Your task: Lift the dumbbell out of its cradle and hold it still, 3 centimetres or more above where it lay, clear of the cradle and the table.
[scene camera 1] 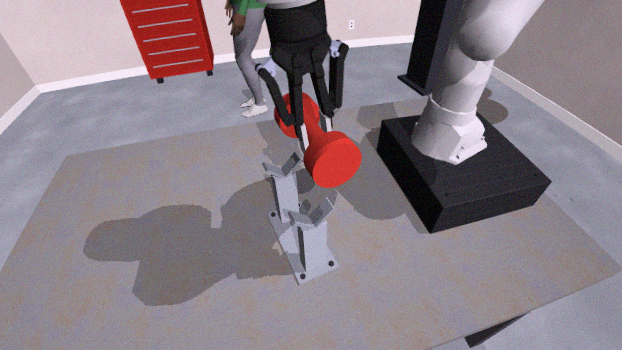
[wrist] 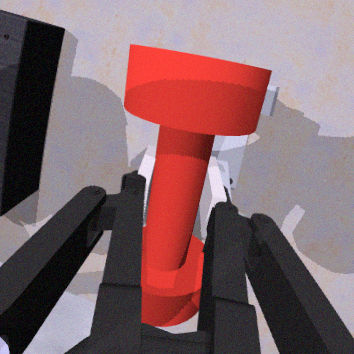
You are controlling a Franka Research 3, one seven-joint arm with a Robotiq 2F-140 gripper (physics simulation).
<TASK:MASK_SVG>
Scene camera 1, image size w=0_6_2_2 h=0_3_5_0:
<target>my gripper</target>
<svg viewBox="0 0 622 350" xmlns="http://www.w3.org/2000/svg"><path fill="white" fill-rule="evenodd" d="M325 0L316 0L306 5L286 9L273 9L267 5L263 12L271 43L270 57L262 64L258 63L255 66L256 72L268 87L281 120L287 127L294 125L303 153L305 153L309 145L303 116L303 75L310 73L320 108L321 129L324 133L332 131L333 110L339 109L342 106L344 61L349 46L339 39L331 40L327 32ZM276 64L286 71L291 114L289 114L279 86L273 78L276 75ZM328 51L330 54L329 95L322 65Z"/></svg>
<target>red dumbbell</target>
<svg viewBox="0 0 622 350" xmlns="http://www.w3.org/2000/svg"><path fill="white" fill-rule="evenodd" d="M275 107L274 118L282 132L288 137L298 138L294 125L285 126ZM282 97L289 114L291 114L289 93ZM302 92L304 124L306 125L309 142L304 153L304 166L318 186L324 188L339 186L348 181L357 172L362 159L361 151L342 132L329 131L324 133L318 125L320 121L318 105L309 95Z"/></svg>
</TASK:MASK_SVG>
